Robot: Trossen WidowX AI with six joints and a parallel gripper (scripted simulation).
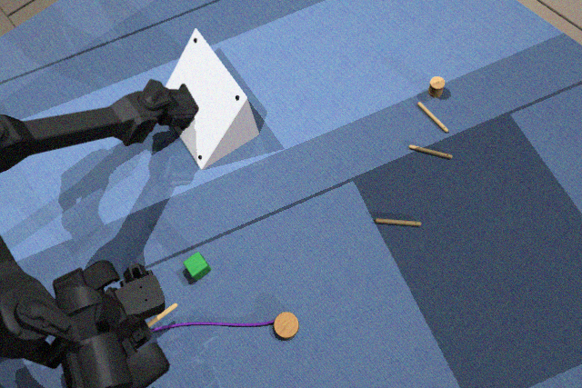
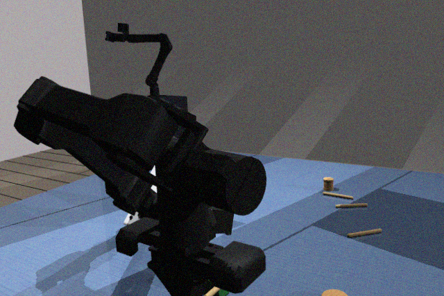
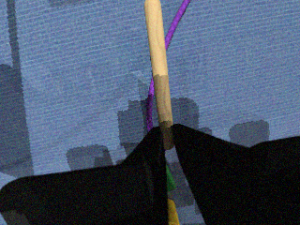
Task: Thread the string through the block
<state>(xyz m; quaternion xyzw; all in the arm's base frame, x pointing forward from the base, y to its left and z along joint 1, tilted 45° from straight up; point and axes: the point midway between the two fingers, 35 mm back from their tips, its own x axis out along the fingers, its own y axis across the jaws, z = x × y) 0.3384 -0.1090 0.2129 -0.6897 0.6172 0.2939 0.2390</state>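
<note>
Right now my gripper tip is 120 mm to the left of the yellow cylinder, 40 mm above it and 10 mm short of it. Also, from my gripper tip: round wooden button 200 mm to the left, 100 mm ahead, 50 mm below; thin wooden stick 10 mm to the left; small wooden cylinder 650 mm to the left, 130 mm behind, 40 mm below.
</note>
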